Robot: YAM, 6 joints.
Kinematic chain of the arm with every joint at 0, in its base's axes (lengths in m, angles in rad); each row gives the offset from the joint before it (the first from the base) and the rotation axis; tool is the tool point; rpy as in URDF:
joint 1: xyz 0 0 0.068 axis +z
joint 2: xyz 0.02 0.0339 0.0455 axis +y
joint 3: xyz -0.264 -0.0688 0 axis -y
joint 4: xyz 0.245 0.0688 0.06 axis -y
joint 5: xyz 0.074 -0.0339 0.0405 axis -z
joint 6: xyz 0.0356 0 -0.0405 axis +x
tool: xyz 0 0 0 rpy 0 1.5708 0
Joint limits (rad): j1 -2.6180..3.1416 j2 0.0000..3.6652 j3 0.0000..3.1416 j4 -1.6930..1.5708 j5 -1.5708..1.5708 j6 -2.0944..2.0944
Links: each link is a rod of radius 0.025 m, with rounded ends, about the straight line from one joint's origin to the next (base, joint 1, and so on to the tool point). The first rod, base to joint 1, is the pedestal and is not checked.
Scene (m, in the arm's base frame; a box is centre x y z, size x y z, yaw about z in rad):
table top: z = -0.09
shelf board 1: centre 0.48 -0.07 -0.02 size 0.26 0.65 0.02 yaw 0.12
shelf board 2: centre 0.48 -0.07 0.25 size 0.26 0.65 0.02 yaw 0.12
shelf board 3: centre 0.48 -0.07 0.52 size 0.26 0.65 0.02 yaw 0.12
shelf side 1: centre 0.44 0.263 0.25 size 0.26 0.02 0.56 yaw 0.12
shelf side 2: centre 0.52 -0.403 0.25 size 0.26 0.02 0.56 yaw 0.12
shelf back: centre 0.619 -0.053 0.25 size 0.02 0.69 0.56 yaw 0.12
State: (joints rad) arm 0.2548 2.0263 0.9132 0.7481 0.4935 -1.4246
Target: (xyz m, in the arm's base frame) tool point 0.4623 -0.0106 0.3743
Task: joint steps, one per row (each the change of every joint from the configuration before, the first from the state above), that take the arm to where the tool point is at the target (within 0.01 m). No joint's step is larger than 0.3 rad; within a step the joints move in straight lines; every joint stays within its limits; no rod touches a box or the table.
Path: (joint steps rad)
1: 0.0408 -0.1962 -0.2329 0.0068 0.0287 0.0000
2: 0.0408 -0.1963 -0.2329 0.0067 0.0286 0.0000
3: 0.0407 -0.1962 -0.2329 0.0068 0.0287 0.0000
4: -0.1464 -0.0898 0.2003 0.0147 -0.0056 0.0000
5: -0.1464 -0.0898 0.2004 0.0148 -0.0056 0.0000
6: -0.1465 -0.0898 0.2003 0.0147 -0.0056 0.0000
7: 0.0244 0.2581 0.2554 -0.0035 -0.0359 0.0000
8: 0.0244 0.2582 0.2554 -0.0035 -0.0359 0.0000
9: 0.0243 0.2582 0.2553 -0.0035 -0.0359 0.0000

